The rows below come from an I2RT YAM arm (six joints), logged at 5 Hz.
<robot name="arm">
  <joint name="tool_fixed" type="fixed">
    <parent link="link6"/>
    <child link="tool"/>
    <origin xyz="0 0 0" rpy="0 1.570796 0"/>
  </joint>
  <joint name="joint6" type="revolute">
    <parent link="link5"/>
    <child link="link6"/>
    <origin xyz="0.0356 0 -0.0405"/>
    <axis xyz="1 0 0"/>
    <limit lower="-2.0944" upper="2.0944"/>
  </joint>
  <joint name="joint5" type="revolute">
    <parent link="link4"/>
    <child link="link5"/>
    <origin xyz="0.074 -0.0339 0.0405"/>
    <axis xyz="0 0 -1"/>
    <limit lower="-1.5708" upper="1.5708"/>
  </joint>
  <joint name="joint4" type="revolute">
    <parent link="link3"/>
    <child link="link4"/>
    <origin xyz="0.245 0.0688 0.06"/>
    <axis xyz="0 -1 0"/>
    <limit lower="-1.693" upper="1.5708"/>
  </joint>
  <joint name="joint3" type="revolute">
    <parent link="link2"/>
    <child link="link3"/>
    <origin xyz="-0.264 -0.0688 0"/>
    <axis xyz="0 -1 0"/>
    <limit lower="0" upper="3.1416"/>
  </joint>
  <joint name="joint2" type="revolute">
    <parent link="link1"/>
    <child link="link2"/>
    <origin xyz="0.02 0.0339 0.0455"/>
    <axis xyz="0 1 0"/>
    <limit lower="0" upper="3.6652"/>
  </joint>
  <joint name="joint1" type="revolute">
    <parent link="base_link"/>
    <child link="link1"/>
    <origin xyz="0 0 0.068"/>
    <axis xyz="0 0 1"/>
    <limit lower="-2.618" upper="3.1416"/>
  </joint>
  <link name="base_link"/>
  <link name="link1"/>
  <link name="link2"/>
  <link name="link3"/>
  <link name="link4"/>
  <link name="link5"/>
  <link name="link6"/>
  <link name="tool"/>
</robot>
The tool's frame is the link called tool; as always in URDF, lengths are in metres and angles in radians.
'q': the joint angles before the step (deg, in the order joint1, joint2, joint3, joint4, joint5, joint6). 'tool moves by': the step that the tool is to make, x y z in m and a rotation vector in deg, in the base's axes. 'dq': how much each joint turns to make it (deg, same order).
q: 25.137, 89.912, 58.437, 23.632, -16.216, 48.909
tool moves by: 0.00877, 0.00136, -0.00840, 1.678, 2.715, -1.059
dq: -0.352, 2.346, 0.817, 0.565, 0.314, 2.852
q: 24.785, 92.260, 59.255, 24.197, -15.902, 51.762
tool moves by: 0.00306, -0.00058, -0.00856, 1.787, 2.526, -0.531
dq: -0.292, 1.143, -0.513, 0.873, -0.192, 2.789
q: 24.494, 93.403, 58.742, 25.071, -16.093, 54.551
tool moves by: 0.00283, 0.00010, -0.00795, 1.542, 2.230, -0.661
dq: -0.154, 1.152, -0.378, 0.821, 0.098, 2.475
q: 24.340, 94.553, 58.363, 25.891, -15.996, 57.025
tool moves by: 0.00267, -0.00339, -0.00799, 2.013, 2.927, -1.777
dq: -0.574, 0.808, -0.644, 0.499, 0.616, 3.326
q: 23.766, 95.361, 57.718, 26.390, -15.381, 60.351
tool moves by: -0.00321, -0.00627, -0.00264, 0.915, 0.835, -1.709
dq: -0.599, -0.947, -1.673, 0.690, 0.860, 1.414
